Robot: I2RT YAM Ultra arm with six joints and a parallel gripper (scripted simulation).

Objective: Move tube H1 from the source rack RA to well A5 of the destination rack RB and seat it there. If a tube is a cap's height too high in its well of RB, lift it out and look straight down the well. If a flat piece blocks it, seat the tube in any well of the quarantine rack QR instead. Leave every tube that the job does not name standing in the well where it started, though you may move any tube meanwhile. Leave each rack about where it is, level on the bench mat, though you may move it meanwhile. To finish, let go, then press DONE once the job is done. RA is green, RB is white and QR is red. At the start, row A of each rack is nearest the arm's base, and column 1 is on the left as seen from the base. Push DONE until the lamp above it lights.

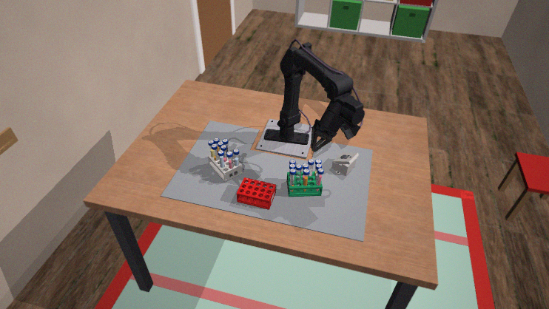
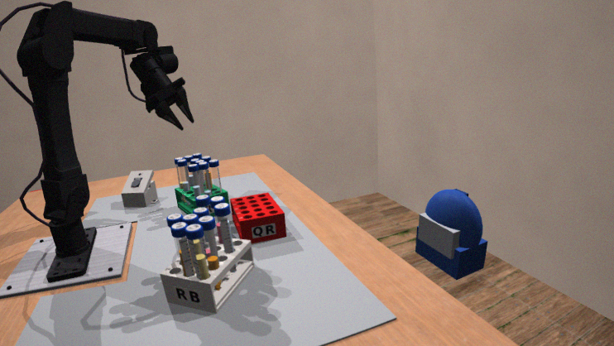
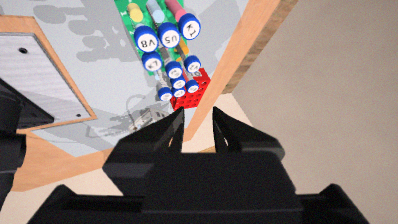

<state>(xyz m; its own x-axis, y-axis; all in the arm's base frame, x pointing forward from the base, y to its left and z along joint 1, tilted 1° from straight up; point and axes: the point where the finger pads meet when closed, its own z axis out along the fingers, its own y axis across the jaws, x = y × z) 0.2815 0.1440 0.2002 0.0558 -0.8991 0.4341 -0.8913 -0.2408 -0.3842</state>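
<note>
Now: the clear tube 140 mm below my hand and 20 mm behind it. From my hand the other things lie so: red rack QR (190 mm to the right, 180 mm below, 90 mm ahead); grey done button box (160 mm below, 150 mm behind, 120 mm to the left); white rack RB (350 mm to the right, 180 mm below, 30 mm behind).
</note>
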